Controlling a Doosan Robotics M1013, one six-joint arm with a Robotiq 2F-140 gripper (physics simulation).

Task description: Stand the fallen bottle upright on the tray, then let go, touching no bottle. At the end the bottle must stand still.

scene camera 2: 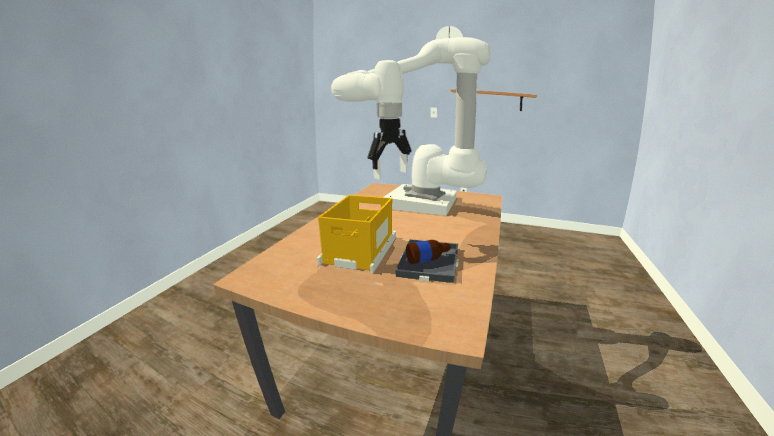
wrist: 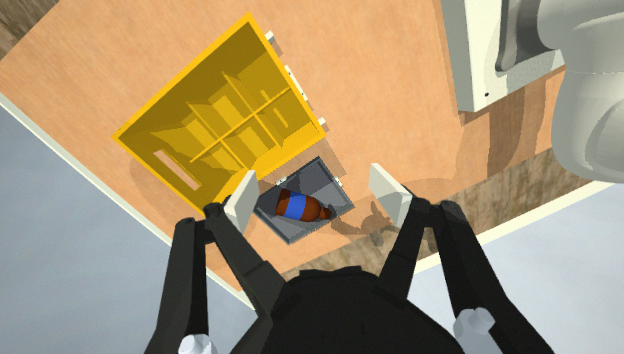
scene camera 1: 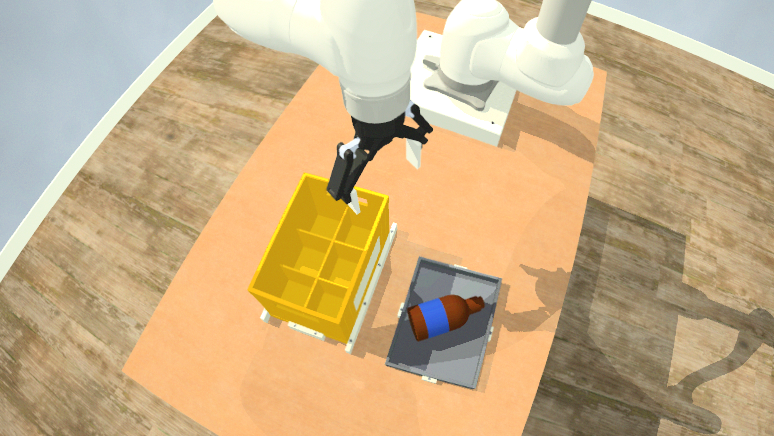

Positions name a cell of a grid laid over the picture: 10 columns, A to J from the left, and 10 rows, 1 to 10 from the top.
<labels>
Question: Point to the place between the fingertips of my gripper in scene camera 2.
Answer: At F5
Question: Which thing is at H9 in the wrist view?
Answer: My gripper.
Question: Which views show my gripper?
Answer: Scene camera 2, the wrist view and scene camera 1: all of them.
</labels>
